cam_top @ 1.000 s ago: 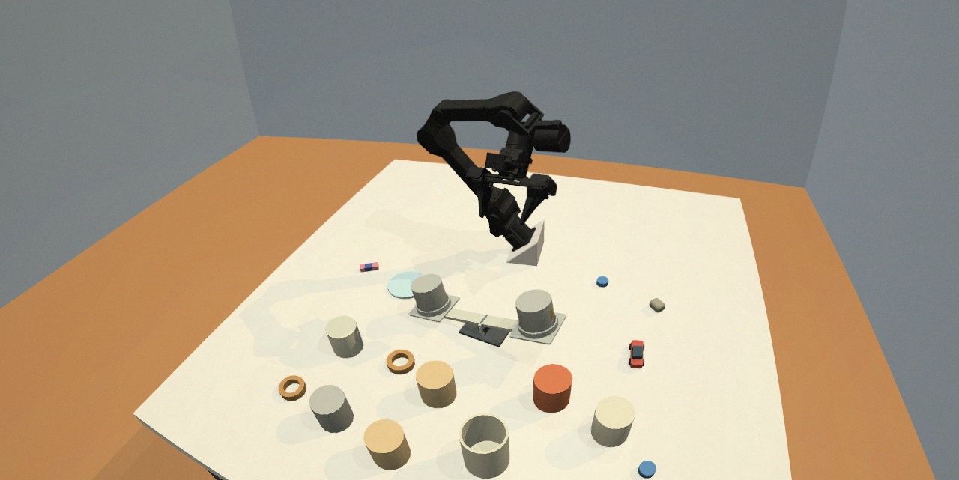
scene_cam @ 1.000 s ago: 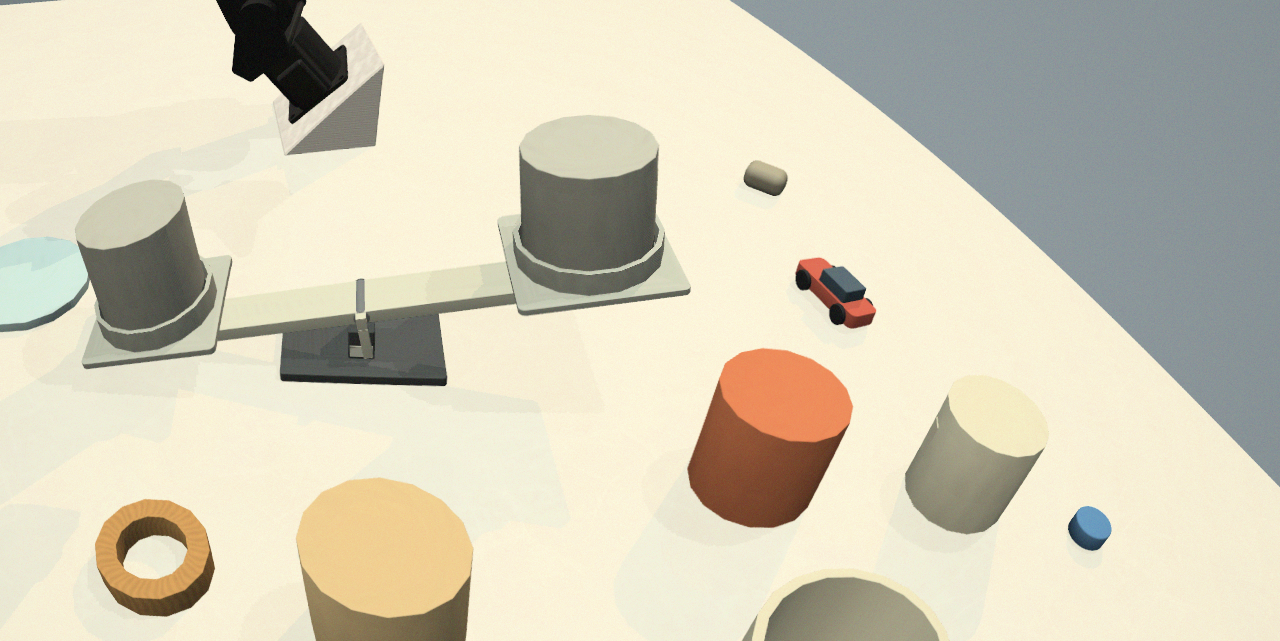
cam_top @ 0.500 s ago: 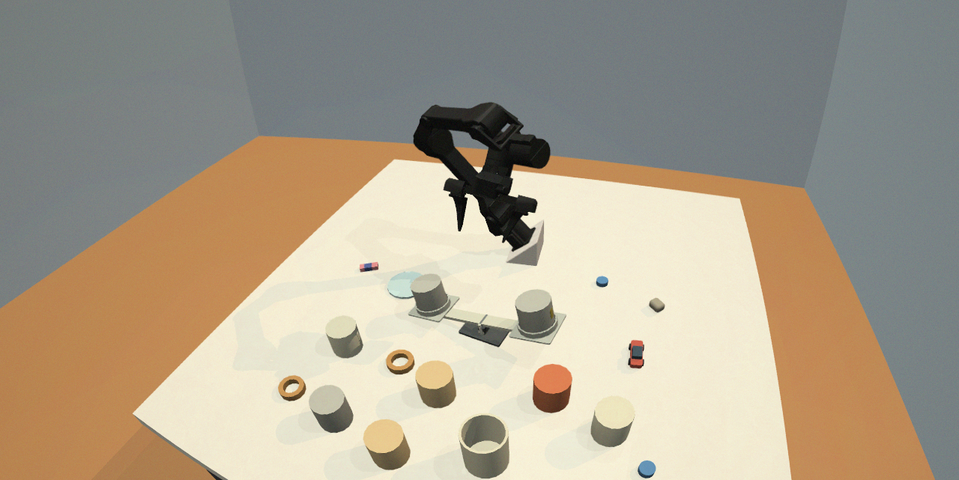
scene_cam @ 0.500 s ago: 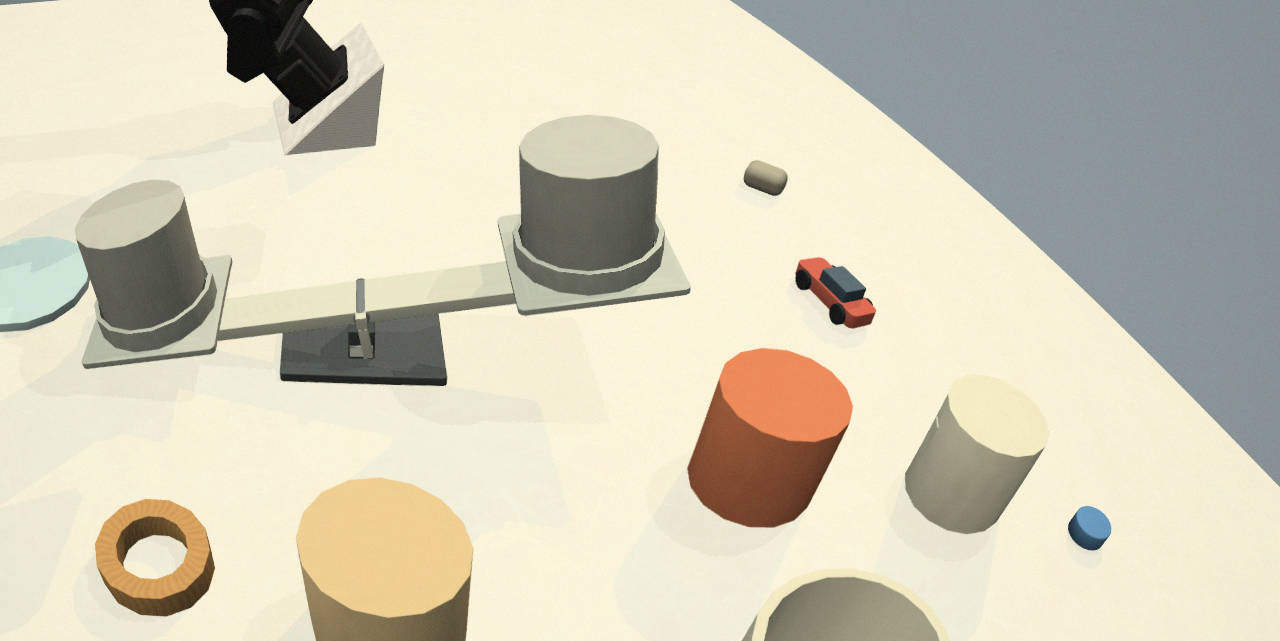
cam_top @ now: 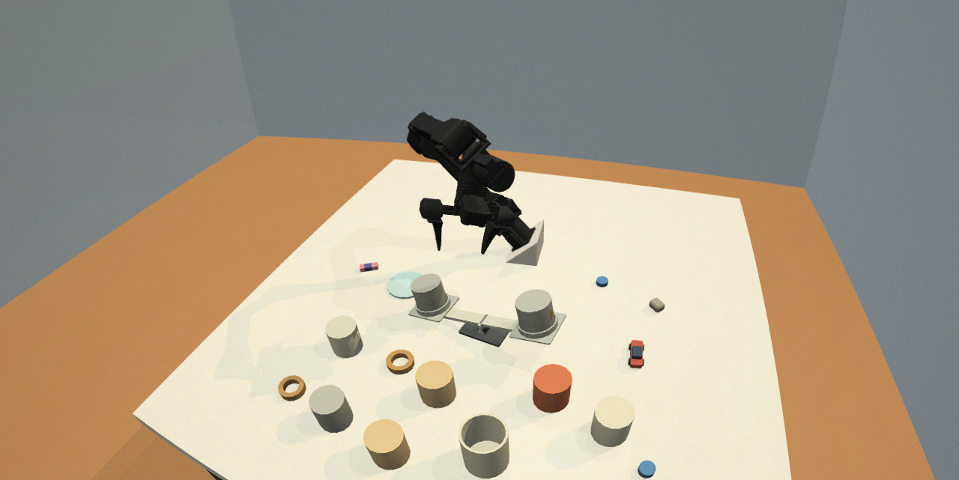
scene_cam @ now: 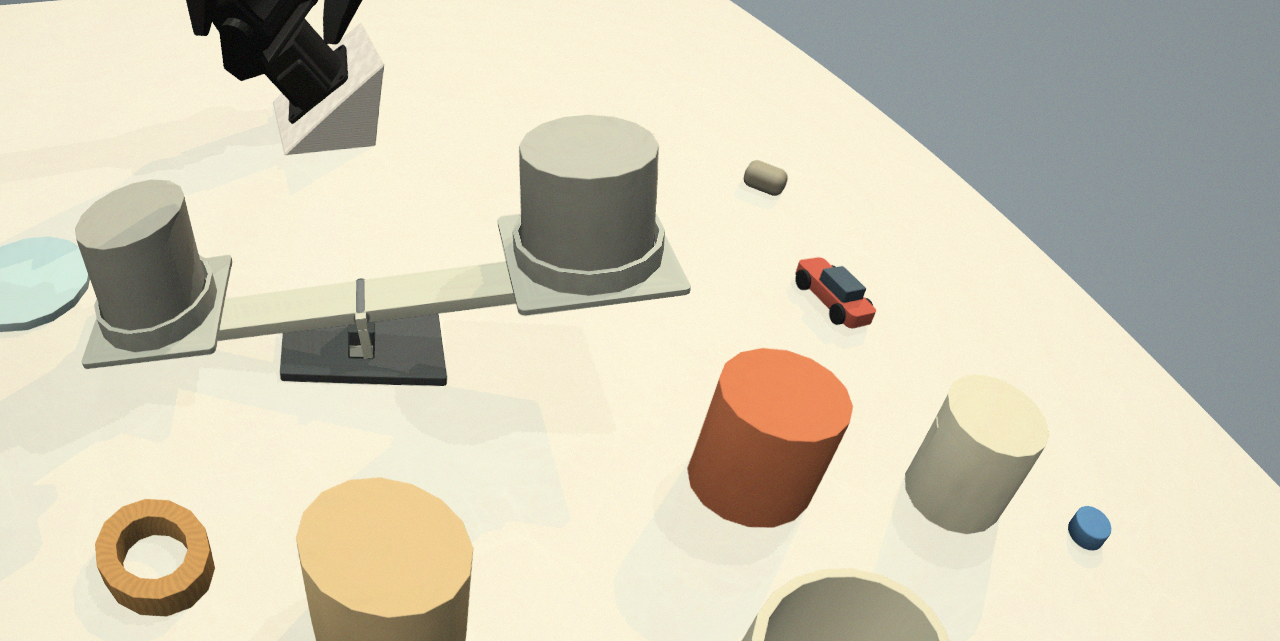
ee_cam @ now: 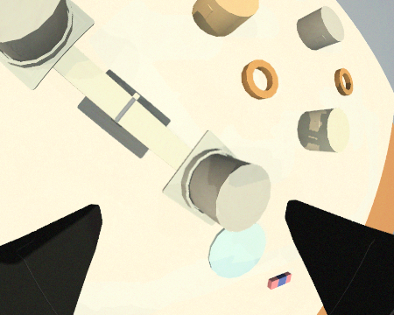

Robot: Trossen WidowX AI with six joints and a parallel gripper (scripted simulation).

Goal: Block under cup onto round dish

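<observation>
My gripper tip is now 140 mm above the pale green block, 70 mm to the left of it and 30 mm short of it. Also, from my gripper tip: toy car 390 mm to the left, 160 mm below, 20 mm ahead; then pale blue round dish 180 mm to the right, 170 mm below, 40 mm behind; then pink-and-blue eraser 320 mm to the right, 170 mm below, 60 mm behind.
</observation>
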